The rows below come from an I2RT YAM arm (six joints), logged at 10 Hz.
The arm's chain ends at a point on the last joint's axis. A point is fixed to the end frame.
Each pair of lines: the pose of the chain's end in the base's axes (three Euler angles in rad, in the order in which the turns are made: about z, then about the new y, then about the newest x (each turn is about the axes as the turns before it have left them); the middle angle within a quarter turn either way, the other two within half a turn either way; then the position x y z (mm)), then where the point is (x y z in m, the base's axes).
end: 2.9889, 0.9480, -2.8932, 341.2, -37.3, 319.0
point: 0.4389 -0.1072 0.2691
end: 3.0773, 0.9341, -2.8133, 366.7, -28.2, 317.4
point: 0.4652 -0.0980 0.2688
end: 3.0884, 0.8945, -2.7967, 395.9, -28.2, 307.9
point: 0.4922 -0.0986 0.2559
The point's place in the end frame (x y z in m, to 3 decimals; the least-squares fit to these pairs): -0.022 -0.024 0.126
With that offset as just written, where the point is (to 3 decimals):
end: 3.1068, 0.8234, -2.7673, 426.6, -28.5, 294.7
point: 0.519 -0.100 0.237
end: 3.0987, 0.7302, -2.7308, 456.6, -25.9, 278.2
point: 0.540 -0.102 0.214
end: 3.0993, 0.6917, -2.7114, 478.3, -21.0, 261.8
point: 0.559 -0.099 0.195
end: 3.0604, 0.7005, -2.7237, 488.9, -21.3, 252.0
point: 0.567 -0.101 0.186
